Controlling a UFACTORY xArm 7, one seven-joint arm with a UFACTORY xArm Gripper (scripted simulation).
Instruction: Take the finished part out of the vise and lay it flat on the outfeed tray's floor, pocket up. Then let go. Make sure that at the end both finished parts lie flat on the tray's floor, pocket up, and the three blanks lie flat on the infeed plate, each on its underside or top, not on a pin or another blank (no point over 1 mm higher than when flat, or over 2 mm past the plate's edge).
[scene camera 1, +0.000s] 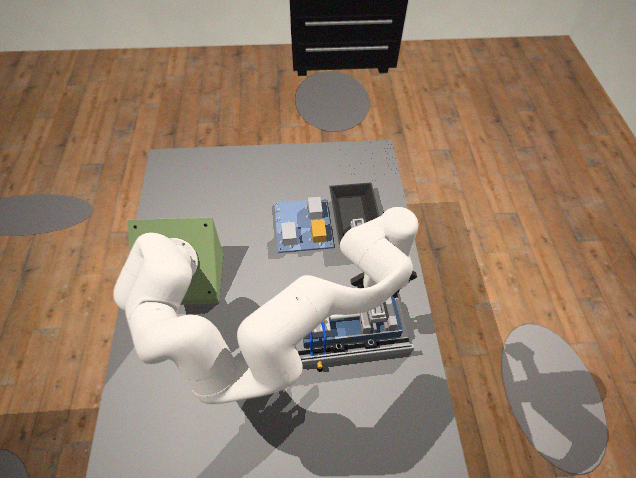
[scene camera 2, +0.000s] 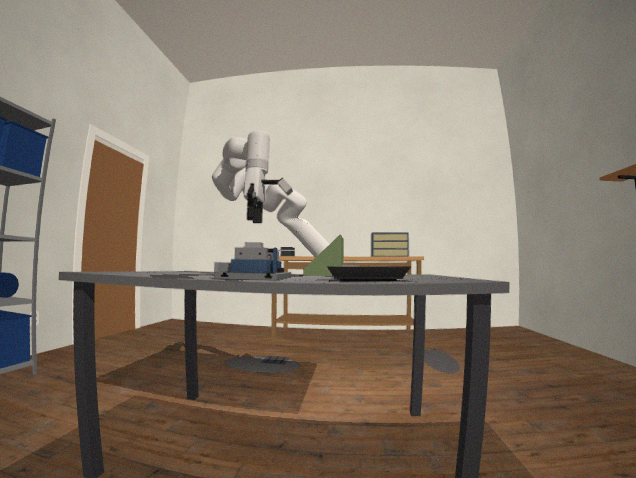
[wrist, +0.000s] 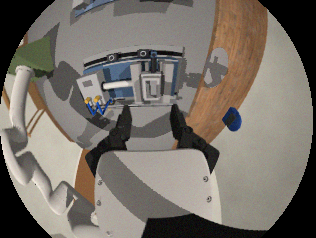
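A vise (scene camera 1: 347, 326) is in view, and so is the gripper (scene camera 2: 254, 221). The wrist view takes in both the gripper (wrist: 150, 111) and the vise (wrist: 117, 72).
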